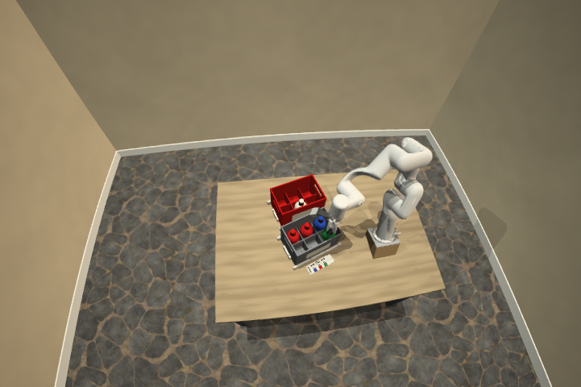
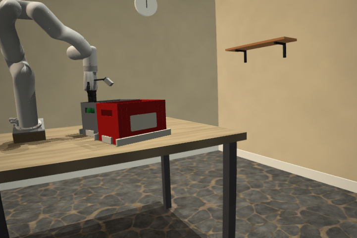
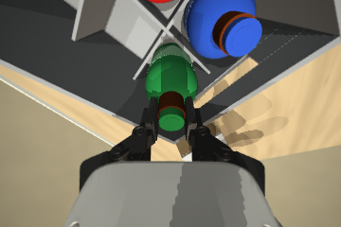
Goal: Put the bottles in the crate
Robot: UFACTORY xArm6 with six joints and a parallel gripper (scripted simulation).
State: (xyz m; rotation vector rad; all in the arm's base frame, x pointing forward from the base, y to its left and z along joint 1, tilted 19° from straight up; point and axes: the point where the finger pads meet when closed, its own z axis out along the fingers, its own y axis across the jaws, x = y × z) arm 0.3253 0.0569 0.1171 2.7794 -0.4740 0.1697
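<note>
Right now my hand is 7 cm above the green-label bottle. The rest, counted from my hand: grey crate 10 cm below, 10 cm ahead, 1 cm to the left; then pick list 18 cm below, 13 cm to the left, 4 cm ahead; then blue bottle 10 cm below, 8 cm to the right, 4 cm ahead.
</note>
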